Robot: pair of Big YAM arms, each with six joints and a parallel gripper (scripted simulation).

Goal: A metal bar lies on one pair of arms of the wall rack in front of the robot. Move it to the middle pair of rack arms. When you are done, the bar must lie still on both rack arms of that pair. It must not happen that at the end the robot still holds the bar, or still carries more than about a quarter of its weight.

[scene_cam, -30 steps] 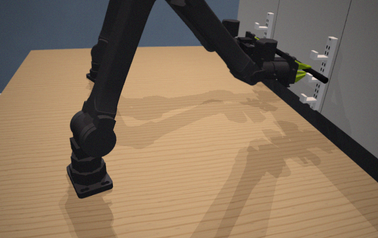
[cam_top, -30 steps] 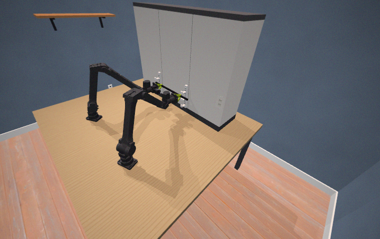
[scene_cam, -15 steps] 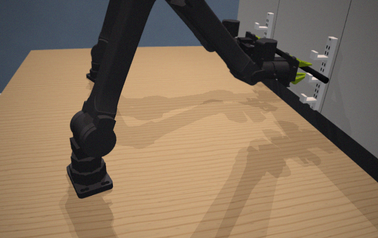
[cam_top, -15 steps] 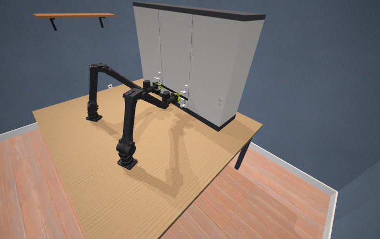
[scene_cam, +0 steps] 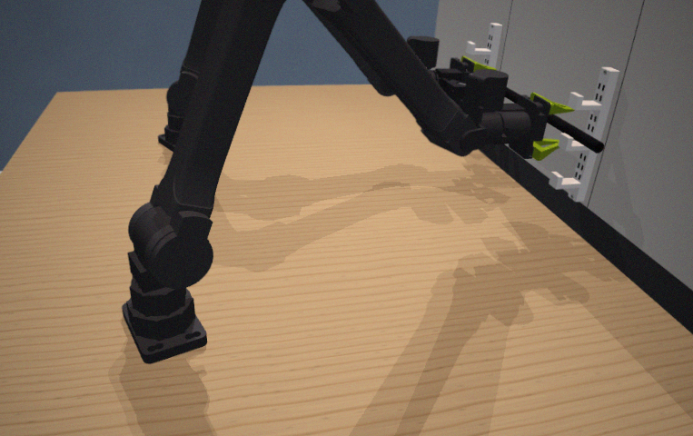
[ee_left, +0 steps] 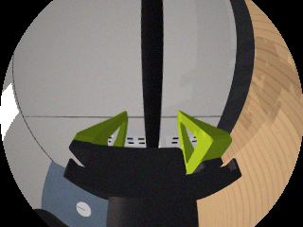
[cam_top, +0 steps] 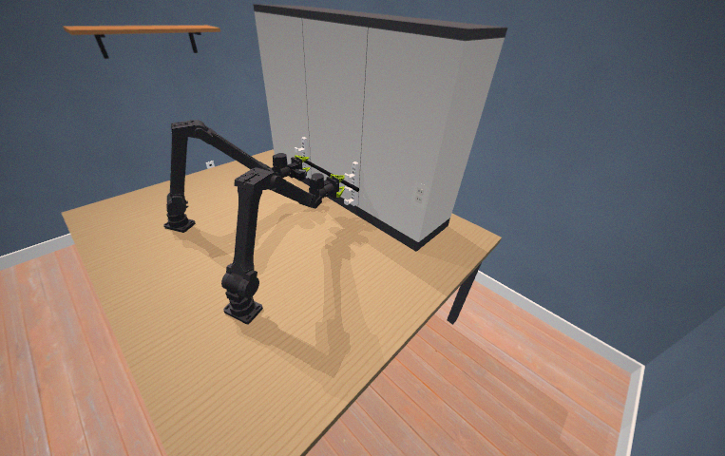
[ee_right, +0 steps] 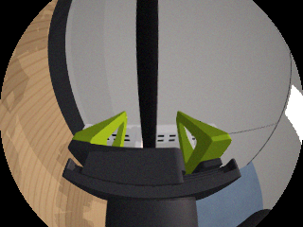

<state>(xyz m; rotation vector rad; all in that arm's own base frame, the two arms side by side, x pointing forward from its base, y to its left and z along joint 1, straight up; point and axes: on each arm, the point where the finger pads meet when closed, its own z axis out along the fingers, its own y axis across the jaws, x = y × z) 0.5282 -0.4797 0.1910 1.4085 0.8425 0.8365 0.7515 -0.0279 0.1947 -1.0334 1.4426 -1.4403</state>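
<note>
My right gripper is now 150 mm to the right of the metal bar. From my right hand the other things lie so: black base strip: 160 mm below, 130 mm to the left, 30 mm ahead; then grey wall panel: 260 mm above, 180 mm ahead, 130 mm to the left.
My left gripper is now 150 mm to the left of the metal bar and 10 mm short of it. Also, from my left hand: black base strip 170 mm to the right, 160 mm below, 40 mm ahead; then grey wall panel 260 mm above, 190 mm ahead, 170 mm to the right.
</note>
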